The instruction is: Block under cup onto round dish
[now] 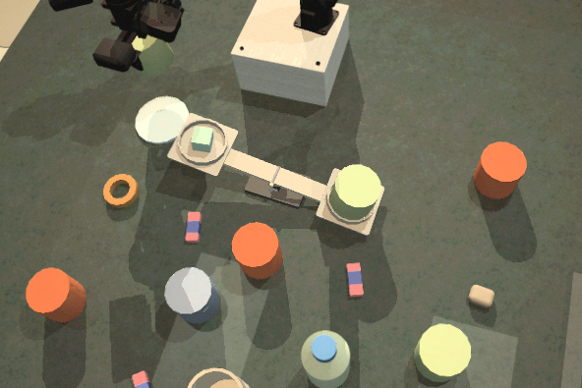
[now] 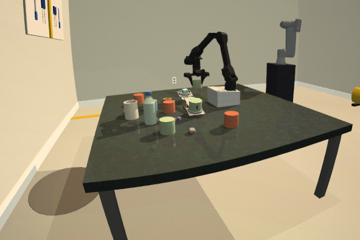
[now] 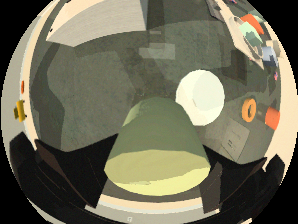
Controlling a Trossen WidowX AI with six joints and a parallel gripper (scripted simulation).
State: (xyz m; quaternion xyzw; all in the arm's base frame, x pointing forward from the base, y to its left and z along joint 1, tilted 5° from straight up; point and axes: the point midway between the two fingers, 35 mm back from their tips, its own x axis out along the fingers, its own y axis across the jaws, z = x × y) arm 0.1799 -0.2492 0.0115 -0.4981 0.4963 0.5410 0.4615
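The teal block lies 120 mm ahead of my gripper tip and 180 mm to the left of it. Also, from my gripper tip: beige lump 160 mm ahead, 670 mm to the left, 80 mm below; then round white dish 80 mm ahead, 50 mm to the left, 80 mm below; then grey-blue cup 350 mm ahead, 300 mm to the left, 50 mm below.
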